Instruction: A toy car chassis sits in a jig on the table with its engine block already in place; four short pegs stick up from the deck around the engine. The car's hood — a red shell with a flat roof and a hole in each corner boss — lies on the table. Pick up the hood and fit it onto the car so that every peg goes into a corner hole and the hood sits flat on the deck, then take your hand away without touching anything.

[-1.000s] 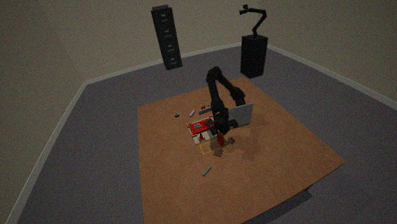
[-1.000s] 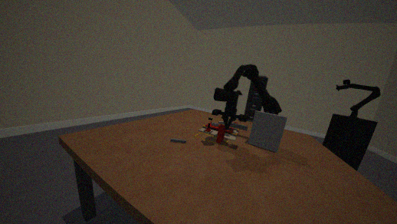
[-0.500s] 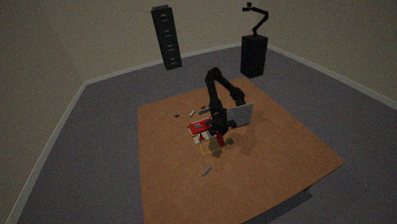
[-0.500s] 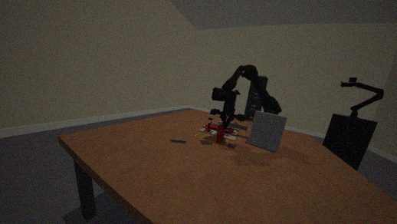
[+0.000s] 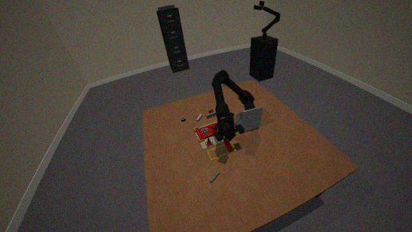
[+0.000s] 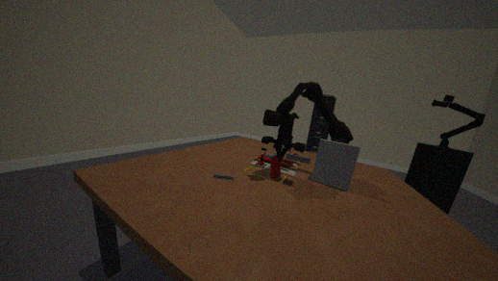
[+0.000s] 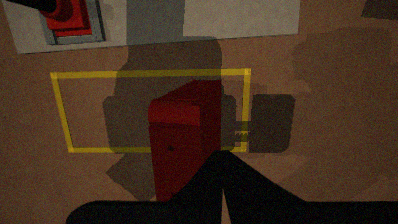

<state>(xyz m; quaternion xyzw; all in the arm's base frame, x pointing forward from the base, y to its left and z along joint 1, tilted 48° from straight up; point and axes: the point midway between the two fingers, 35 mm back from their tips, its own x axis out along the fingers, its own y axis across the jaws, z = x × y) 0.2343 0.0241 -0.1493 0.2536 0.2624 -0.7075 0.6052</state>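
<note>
Right now my gripper tip is 200 mm to the left of the jig, 70 mm above it and 60 mm short of it. Round my gripper tip: red hood (30 mm below, 10 mm ahead).
</note>
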